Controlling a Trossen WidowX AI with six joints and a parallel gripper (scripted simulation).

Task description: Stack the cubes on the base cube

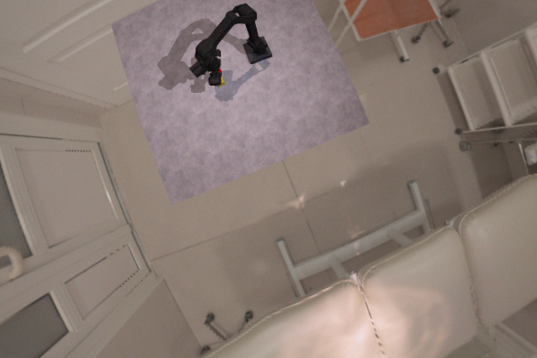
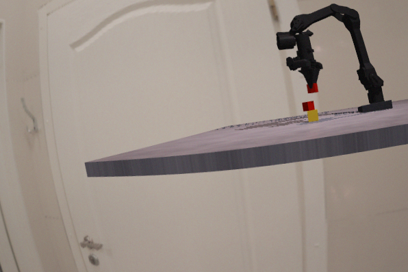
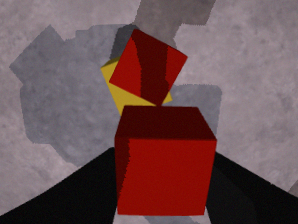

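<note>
My gripper tip is 100 mm above the yellow base cube, 10 mm to the right of it and 10 mm short of it.
</note>
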